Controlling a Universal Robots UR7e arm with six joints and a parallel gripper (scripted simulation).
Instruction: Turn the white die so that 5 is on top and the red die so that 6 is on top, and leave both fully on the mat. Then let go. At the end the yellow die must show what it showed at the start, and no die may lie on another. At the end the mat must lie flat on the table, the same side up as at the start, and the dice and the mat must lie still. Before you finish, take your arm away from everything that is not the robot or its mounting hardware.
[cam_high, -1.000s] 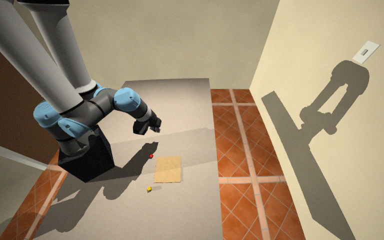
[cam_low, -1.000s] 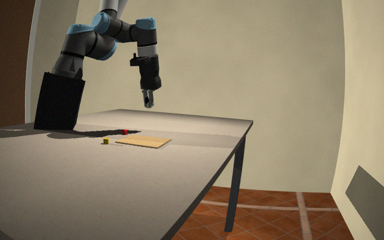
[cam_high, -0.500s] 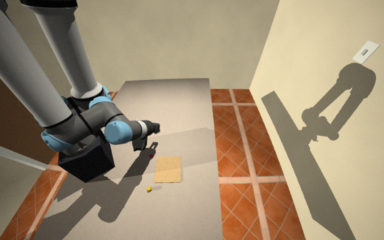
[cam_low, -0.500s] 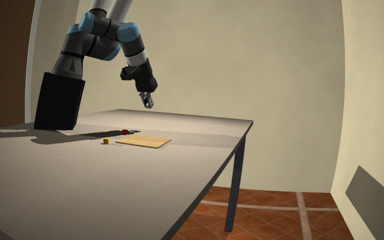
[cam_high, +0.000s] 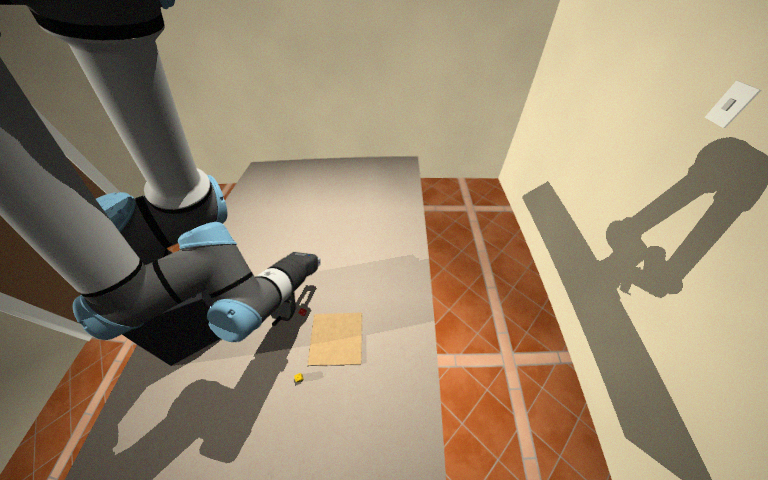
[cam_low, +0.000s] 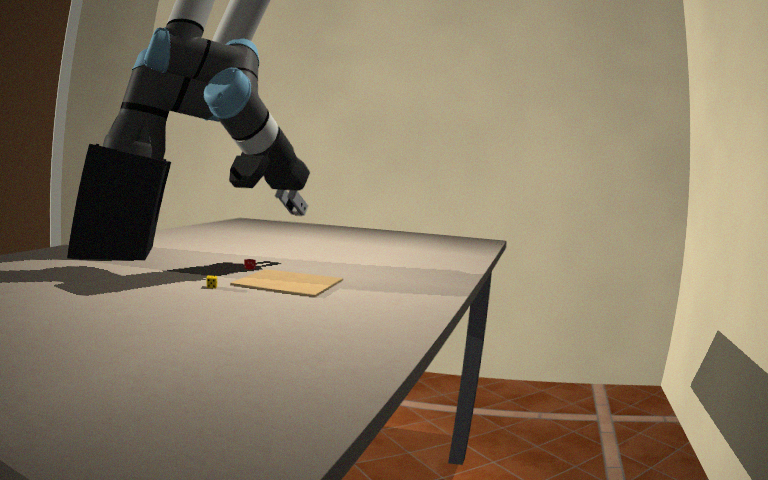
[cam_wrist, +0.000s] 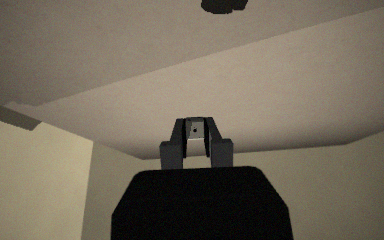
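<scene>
The red die is 100 mm to the right of my hand, 100 mm below it and 50 mm behind it. Also, from my hand: white die 10 mm to the left, 10 mm below; then yellow die 280 mm to the right, 100 mm below, 50 mm behind; then tan mat 180 mm to the right, 110 mm below, 50 mm ahead.
</scene>
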